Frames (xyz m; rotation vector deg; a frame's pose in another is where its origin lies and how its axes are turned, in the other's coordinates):
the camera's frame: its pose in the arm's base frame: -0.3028 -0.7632 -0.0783 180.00 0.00 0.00
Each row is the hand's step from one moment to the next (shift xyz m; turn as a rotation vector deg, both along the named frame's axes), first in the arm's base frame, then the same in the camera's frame.
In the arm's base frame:
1: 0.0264 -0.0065 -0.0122 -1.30 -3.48 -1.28
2: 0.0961 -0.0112 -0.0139 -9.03 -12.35 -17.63
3: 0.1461 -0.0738 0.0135 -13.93 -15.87 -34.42
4: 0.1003 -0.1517 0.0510 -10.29 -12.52 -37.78
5: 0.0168 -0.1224 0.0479 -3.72 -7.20 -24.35
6: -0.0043 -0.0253 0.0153 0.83 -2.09 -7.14
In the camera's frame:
1: 0.0264 0.0065 0.0122 -1.30 3.48 1.28
2: 0.0961 0.0112 0.0139 -9.03 12.35 17.63
3: 0.1461 0.0738 -0.0135 -13.93 15.87 34.42
4: 0.1003 0.1517 -0.0510 -10.29 12.52 37.78
5: 0.0168 0.1224 -0.0479 -3.72 7.20 24.35
6: -0.0043 0.0253 -0.0153 0.83 2.09 7.14

